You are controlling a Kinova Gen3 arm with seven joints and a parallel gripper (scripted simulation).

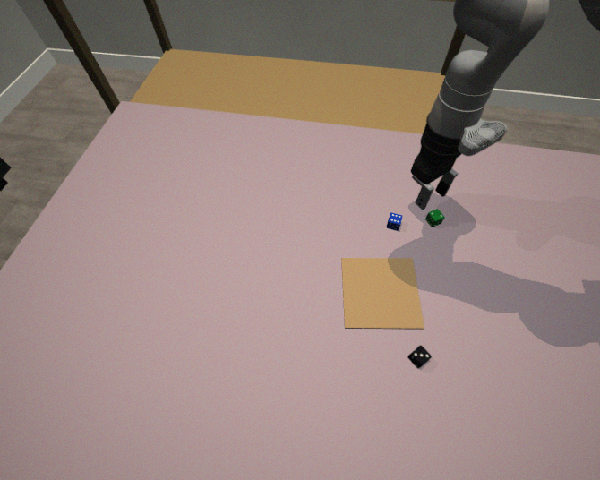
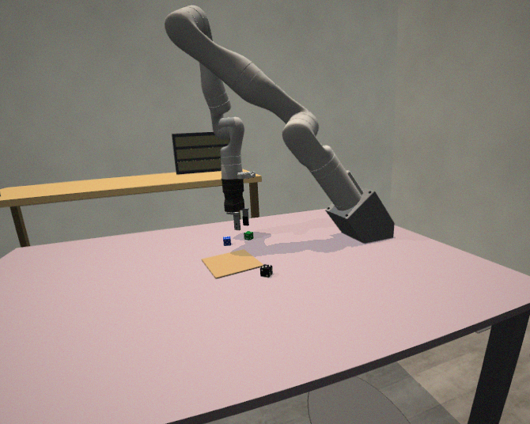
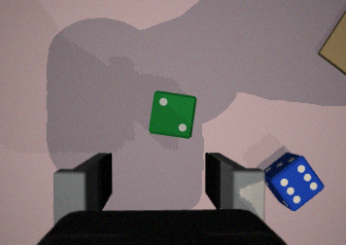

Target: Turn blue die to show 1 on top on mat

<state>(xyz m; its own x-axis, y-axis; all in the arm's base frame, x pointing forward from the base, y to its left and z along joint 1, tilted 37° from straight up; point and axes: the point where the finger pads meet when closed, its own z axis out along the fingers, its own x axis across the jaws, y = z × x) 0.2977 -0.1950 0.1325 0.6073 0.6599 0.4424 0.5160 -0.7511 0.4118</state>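
Right now the green die is 40 mm below my hand, 30 mm to the left of it and 10 mm behind it. Also, from my hand: blue die 70 mm ahead, 50 mm to the left, 40 mm below; then tan mat 200 mm to the left, 100 mm ahead, 50 mm below; then black die 320 mm to the left, 40 mm below, 30 mm ahead.
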